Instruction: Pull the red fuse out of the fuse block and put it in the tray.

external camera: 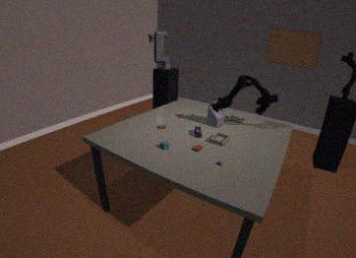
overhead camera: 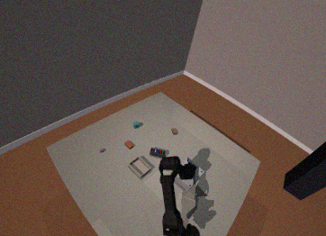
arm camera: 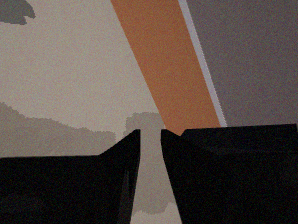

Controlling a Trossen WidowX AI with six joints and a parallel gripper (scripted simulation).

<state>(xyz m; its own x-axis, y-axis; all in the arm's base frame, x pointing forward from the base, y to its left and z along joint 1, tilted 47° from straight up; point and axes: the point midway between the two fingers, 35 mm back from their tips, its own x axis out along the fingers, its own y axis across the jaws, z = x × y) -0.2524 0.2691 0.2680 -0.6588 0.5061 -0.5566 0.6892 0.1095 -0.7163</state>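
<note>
Right now the red fuse is 530 mm ahead of my gripper tip, 400 mm to the right of it and 110 mm below it. From my gripper tip the other things lie so: grey piece (850 mm ahead, 120 mm below, 100 mm to the right); then orange block (760 mm ahead, 290 mm to the right, 120 mm below); then shallow tray (560 mm ahead, 210 mm to the right, 130 mm below).
</note>
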